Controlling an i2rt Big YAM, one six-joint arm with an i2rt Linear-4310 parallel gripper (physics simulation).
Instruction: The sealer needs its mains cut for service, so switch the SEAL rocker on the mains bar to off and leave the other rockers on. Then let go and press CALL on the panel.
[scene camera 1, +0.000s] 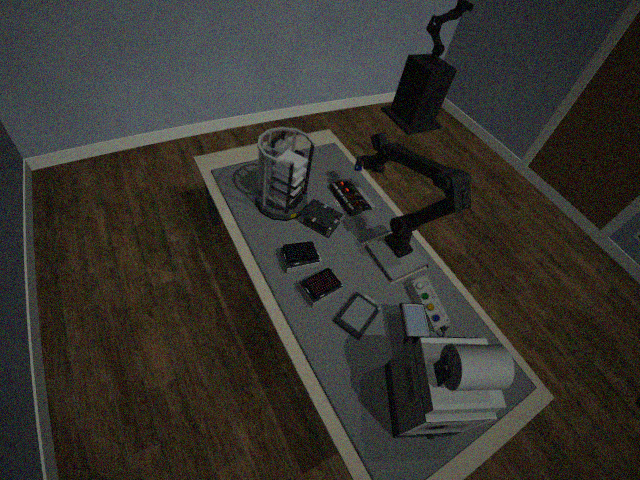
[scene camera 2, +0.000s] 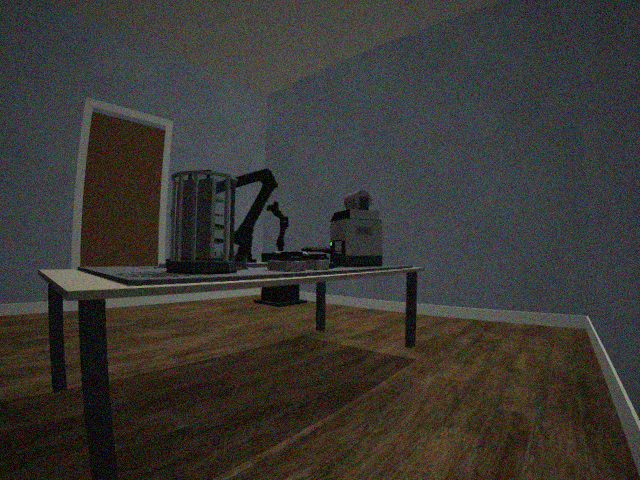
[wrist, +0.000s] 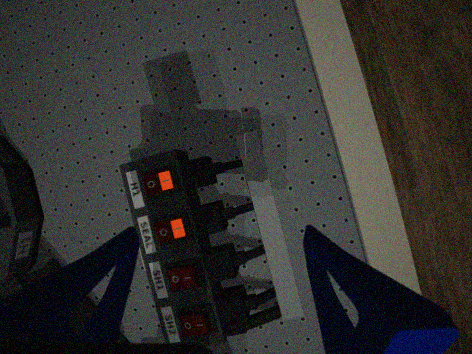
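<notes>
The black mains bar (scene camera 1: 356, 205) (wrist: 172, 206) lies near the table's edge. In the wrist view the H1 rocker (wrist: 159, 182) and the SEAL rocker (wrist: 171, 230) glow orange on their "I" halves. The SH1 rocker (wrist: 182, 278) and a fourth rocker (wrist: 195, 325) are dark red and unlit. My gripper (wrist: 221, 234) (scene camera 1: 358, 166) is open and empty above the bar, its left fingertip beside the SEAL label (wrist: 146, 235) in the wrist view. The button panel (scene camera 1: 440, 327) has white, green, yellow and blue buttons; its labels are unreadable, so CALL cannot be identified.
A round caged rack (scene camera 1: 262, 178) (scene camera 2: 174, 222) stands near the bar and hides the gripper in scene camera 2. Plugs and cables (wrist: 215, 215) line the bar's side. The white machine (scene camera 1: 454, 400) (scene camera 2: 356, 240) stands at the table's other end, beyond two dark trays (scene camera 1: 301, 253) (scene camera 1: 321, 284).
</notes>
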